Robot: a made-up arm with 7 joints.
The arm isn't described. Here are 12 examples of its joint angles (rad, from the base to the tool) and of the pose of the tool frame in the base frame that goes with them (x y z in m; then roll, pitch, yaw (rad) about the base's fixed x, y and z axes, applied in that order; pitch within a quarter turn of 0, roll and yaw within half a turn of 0).
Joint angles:
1: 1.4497 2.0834 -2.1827 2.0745 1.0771 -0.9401 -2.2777
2: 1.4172 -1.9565 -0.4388 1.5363 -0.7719 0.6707 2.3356
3: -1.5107 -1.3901 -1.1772 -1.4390 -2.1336 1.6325 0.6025
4: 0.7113 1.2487 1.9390 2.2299 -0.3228 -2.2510 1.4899
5: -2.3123 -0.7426 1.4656 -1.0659 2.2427 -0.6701 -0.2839
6: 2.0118 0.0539 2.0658 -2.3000 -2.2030 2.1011 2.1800
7: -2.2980 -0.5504 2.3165 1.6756 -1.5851 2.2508 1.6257
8: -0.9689 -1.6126 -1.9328 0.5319 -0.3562 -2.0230 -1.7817
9: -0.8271 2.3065 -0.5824 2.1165 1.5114 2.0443 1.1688
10: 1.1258 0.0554 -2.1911 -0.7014 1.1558 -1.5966 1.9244
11: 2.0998 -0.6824 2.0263 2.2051 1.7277 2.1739 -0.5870
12: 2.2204 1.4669 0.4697 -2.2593 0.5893 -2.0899 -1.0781
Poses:
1: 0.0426 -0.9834 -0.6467 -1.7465 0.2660 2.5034
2: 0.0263 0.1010 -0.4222 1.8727 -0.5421 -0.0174
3: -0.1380 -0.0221 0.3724 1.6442 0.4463 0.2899
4: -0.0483 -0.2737 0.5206 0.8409 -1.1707 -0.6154
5: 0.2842 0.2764 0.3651 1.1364 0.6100 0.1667
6: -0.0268 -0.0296 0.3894 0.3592 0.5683 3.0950
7: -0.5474 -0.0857 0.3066 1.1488 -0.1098 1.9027
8: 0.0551 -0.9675 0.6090 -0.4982 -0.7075 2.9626
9: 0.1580 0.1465 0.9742 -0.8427 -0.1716 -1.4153
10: -0.3709 0.0395 -0.1907 2.3203 -1.1008 -1.3706
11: -0.3545 -0.2251 0.1394 -1.1576 0.7765 -1.2756
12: 0.1995 0.1888 0.6697 -0.4551 -0.2148 -0.6220
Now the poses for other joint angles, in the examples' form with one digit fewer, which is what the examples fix.
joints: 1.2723 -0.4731 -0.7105 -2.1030 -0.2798 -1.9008 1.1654
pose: -0.021 -0.111 -0.187 2.564 -0.204 0.295
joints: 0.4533 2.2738 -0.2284 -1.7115 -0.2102 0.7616 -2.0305
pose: -0.023 -0.801 0.197 1.389 -0.478 0.012
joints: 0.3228 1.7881 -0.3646 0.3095 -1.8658 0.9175 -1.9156
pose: 0.834 -0.319 0.130 -1.976 0.173 -1.217
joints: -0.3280 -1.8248 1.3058 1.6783 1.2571 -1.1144 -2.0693
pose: -0.508 -0.404 -1.007 -2.477 -0.395 2.614
